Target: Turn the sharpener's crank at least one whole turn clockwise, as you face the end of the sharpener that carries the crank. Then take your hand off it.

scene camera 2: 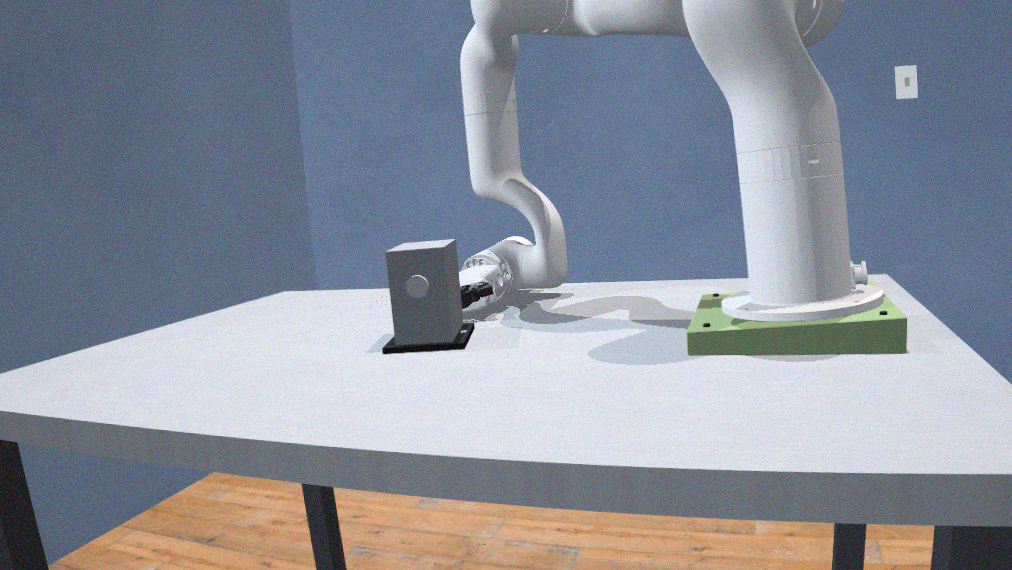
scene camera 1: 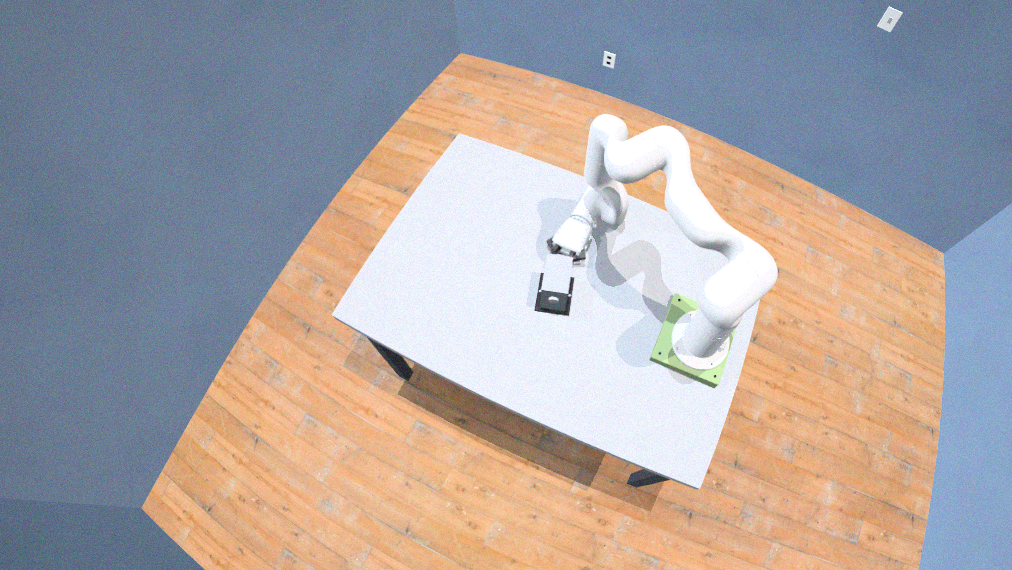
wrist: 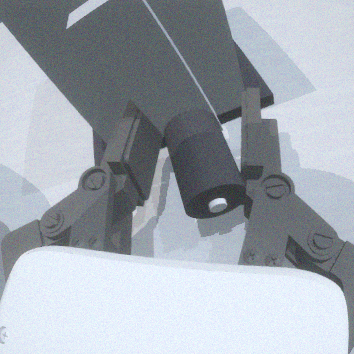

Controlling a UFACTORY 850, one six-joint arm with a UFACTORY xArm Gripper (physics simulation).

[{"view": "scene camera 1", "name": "gripper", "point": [554, 268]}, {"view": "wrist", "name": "gripper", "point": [198, 111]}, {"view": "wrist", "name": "black crank handle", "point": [204, 168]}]
